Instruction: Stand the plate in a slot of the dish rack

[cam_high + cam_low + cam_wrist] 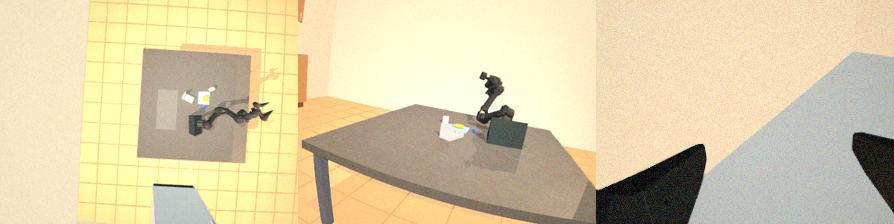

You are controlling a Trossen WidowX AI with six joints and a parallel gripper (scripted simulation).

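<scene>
Now: gripper tip 11 cm short of the yellow plate, 38 cm to the right of it and 37 cm above it. The rest, counted from my gripper tip: white cup 22 cm ahead, 31 cm to the left, 37 cm below; then blue spoon 1 cm ahead, 39 cm to the left, 39 cm below; then light blue mat 12 cm ahead, 39 cm to the left, 39 cm below.
</scene>
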